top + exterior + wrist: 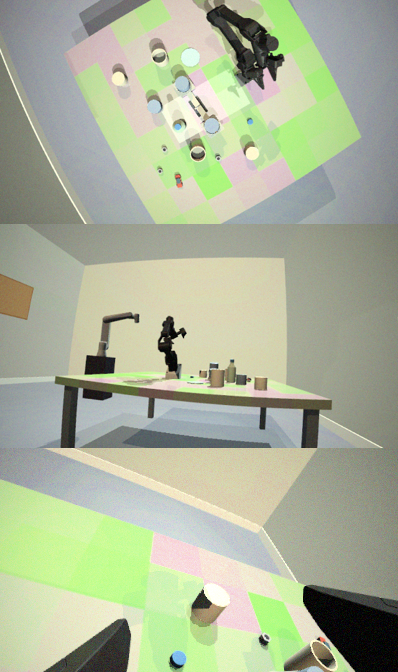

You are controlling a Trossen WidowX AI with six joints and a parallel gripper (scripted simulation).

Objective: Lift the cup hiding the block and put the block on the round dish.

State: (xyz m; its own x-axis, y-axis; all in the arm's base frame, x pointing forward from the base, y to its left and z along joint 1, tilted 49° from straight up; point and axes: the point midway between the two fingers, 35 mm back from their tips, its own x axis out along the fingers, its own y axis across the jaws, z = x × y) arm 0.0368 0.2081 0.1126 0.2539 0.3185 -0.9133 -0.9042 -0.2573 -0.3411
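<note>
The pale green block is 29 cm ahead of my gripper tip, 25 cm to the right of it and 26 cm below it. Also, from my gripper tip: small balance: 30 cm ahead, 12 cm to the right, 26 cm below; blue piece: 12 cm ahead, 12 cm to the left, 29 cm below; blue-capped bottle: 43 cm ahead, 10 cm to the right, 19 cm below.
</note>
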